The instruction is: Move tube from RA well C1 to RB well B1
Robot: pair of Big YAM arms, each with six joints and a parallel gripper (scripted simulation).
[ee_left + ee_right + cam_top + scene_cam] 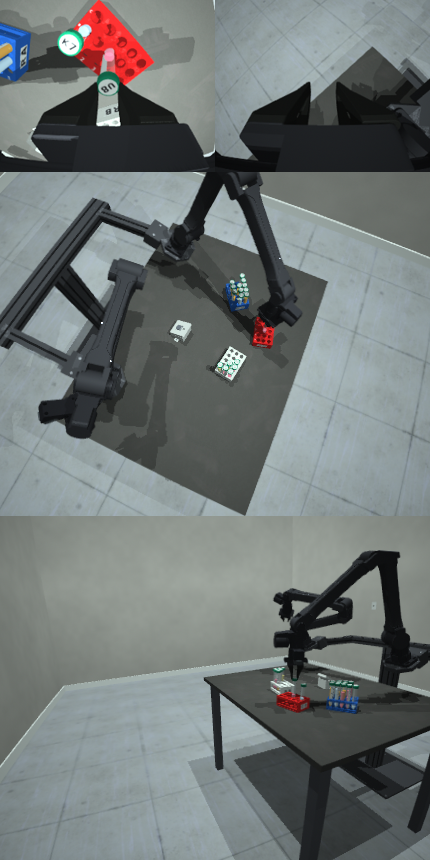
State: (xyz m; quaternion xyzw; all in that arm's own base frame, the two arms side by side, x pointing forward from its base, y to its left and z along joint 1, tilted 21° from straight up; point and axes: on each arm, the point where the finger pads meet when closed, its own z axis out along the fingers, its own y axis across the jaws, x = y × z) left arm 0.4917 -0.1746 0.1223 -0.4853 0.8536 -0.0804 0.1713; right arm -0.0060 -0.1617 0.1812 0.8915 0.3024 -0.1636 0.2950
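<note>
Right now the tube is 60 mm below my left hand. Also, from my left hand: white rack RB: 200 mm to the right, 110 mm below, 80 mm behind; then red rack: 110 mm below, 10 mm ahead; then white button box: 360 mm behind, 130 mm to the right, 90 mm below.
</note>
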